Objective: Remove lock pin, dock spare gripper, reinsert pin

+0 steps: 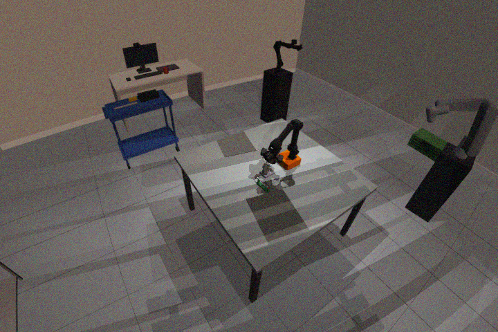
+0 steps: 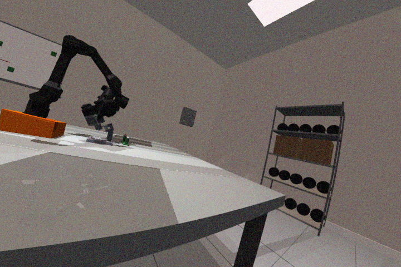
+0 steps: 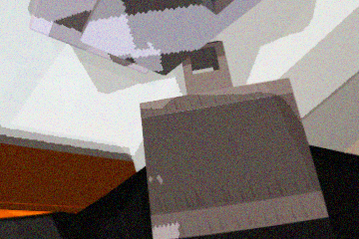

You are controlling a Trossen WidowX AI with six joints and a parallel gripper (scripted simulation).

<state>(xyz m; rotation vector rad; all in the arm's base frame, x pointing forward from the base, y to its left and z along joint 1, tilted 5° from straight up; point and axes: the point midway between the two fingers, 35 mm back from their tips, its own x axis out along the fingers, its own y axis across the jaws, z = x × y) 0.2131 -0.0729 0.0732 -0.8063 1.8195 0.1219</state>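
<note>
My gripper tip is now 200 mm short of the green bracket, 140 mm to the right of it and 80 mm above it. Round my gripper tip: spare gripper: 10 mm ahead, 10 mm to the left, 10 mm above; then grey mount: 70 mm ahead, 50 mm to the left, 50 mm below.
</note>
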